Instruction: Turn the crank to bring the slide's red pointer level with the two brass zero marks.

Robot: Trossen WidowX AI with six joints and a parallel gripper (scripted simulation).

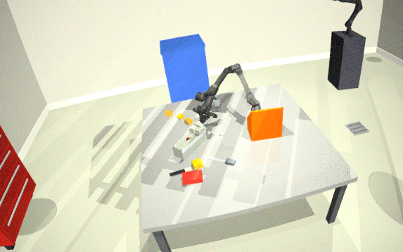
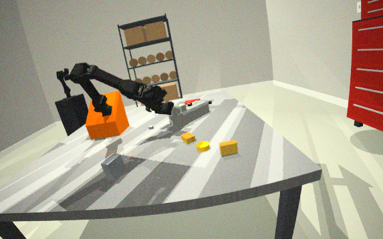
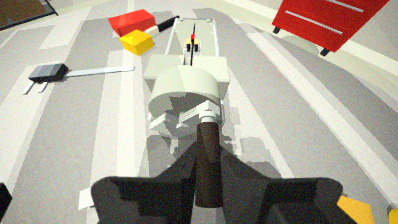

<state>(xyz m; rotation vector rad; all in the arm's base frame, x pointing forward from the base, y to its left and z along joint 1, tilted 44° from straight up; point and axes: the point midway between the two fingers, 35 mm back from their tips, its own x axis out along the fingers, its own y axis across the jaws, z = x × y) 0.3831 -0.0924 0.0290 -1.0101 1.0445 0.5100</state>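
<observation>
Right now my gripper tip is 1 cm past the dark brown crank handle, 1 cm to the left of it and 3 cm below it. The rest, counted from my gripper tip: yellow block: 6 cm ahead, 34 cm to the left, 7 cm below; grey cube: 16 cm behind, 39 cm to the right, 5 cm below; red pointer: 10 cm ahead, 15 cm to the left.
</observation>
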